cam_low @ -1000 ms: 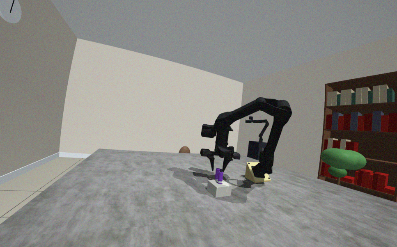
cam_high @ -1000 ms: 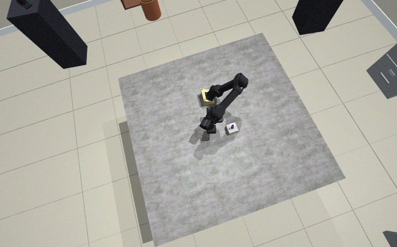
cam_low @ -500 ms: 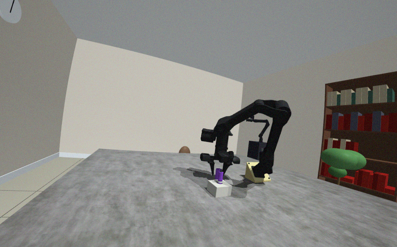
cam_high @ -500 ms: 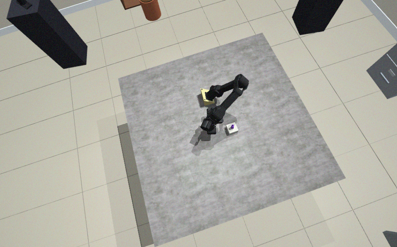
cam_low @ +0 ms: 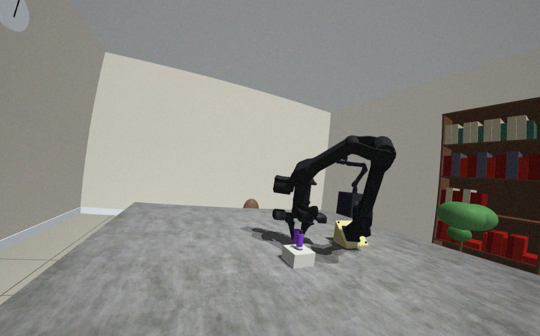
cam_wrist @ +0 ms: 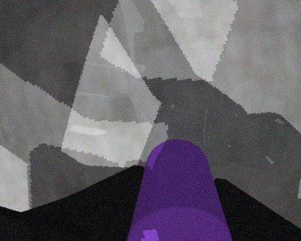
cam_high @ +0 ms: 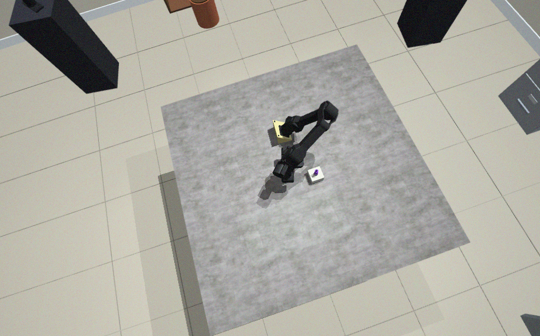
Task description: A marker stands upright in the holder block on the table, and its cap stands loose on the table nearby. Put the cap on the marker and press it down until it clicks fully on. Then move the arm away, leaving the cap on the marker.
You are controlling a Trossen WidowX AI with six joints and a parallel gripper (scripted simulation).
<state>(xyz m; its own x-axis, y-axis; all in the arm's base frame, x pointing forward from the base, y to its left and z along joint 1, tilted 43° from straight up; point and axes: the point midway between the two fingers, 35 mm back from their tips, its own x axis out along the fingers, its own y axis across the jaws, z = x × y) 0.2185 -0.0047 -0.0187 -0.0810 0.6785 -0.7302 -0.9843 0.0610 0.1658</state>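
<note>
Now: the purple marker 50 mm ahead of my gripper tip, 140 mm to the left of it and 50 mm above it. From my gripper tip the other things lie so: purple cap (10 mm above); white holder block (50 mm ahead, 140 mm to the left).
</note>
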